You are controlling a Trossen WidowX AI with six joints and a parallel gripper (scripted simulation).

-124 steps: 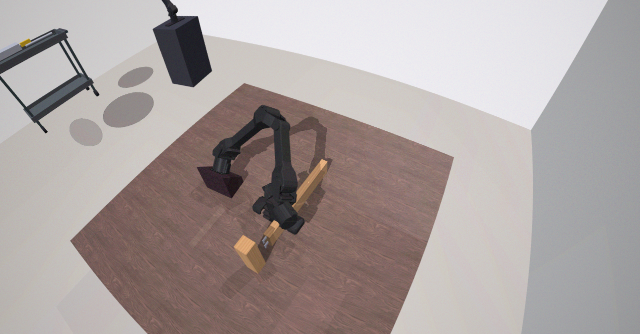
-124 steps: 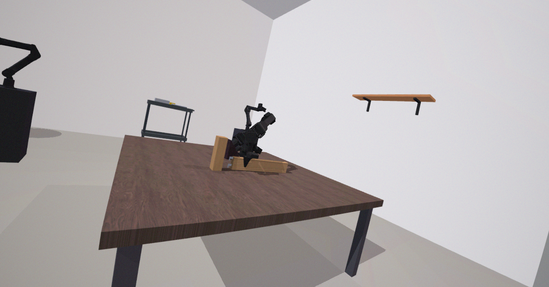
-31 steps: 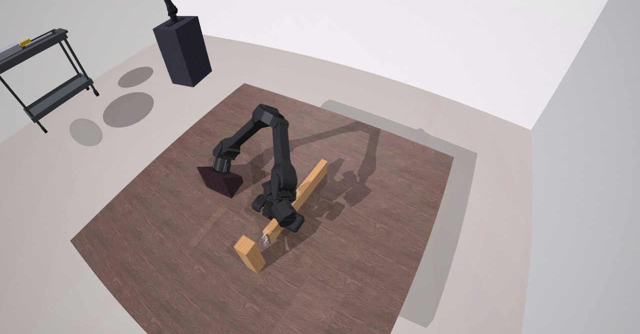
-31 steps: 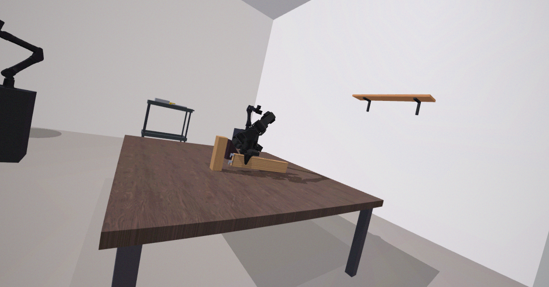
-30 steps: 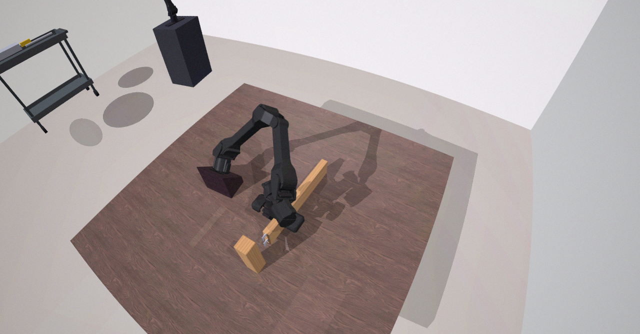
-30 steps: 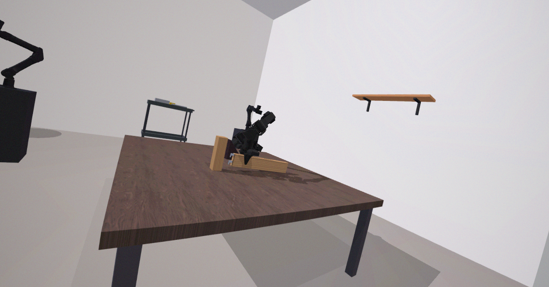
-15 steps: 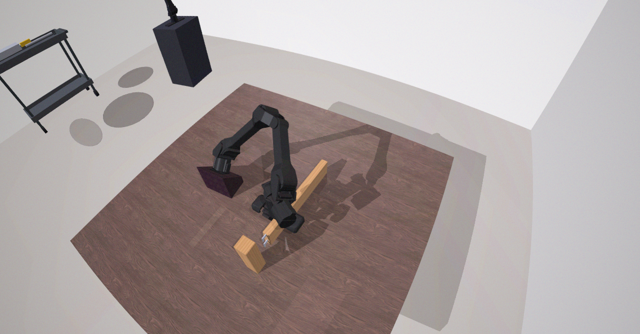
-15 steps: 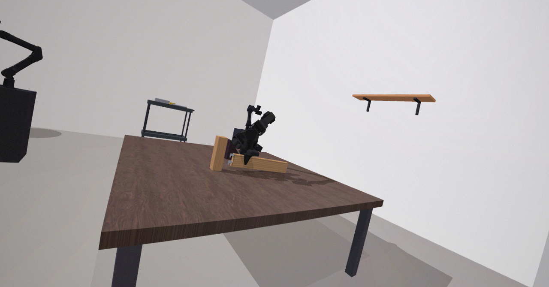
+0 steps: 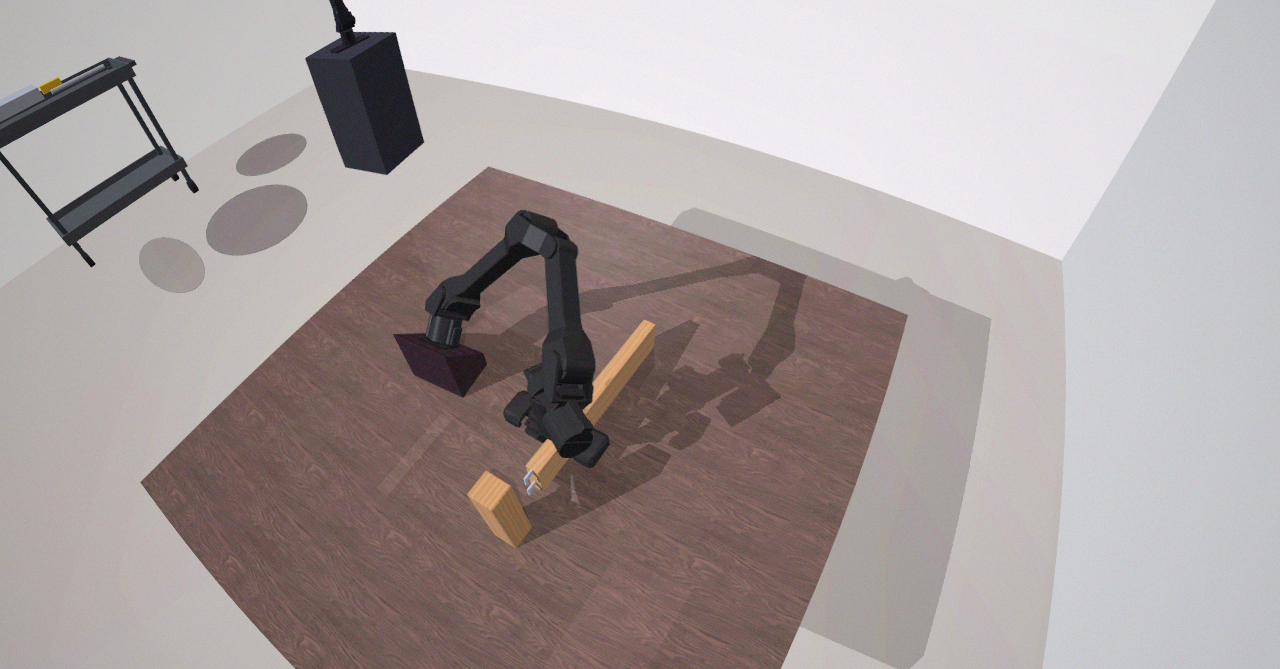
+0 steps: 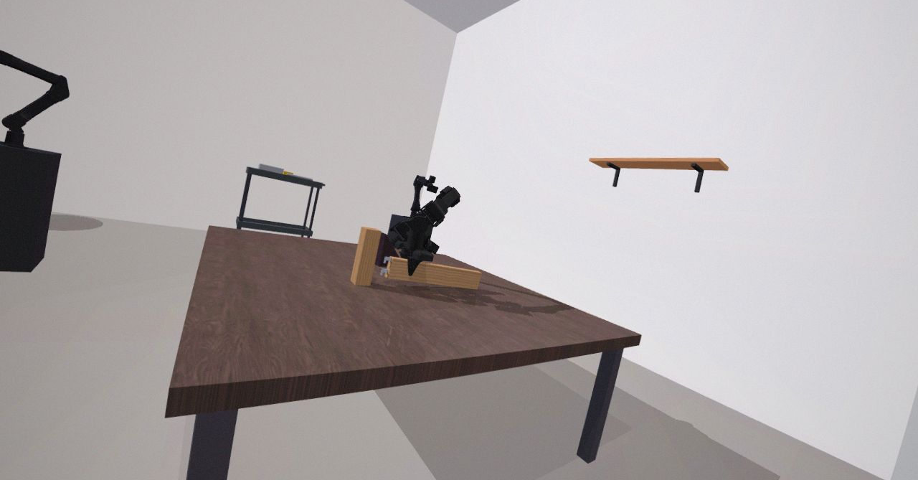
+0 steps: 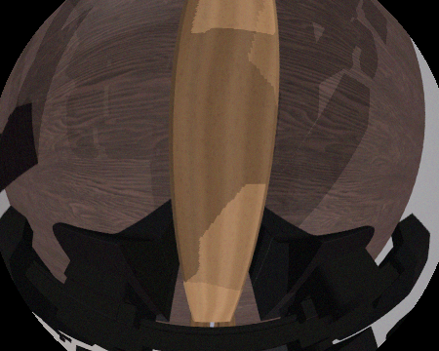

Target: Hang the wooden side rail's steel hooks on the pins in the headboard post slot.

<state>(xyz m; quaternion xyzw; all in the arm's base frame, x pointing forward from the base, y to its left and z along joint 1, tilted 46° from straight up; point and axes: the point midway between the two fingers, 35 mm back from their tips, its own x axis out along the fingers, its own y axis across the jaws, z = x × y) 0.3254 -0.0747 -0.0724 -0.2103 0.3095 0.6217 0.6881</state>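
The headboard post is 2 cm behind my gripper tip, 16 cm to the right of it and 4 cm above it.
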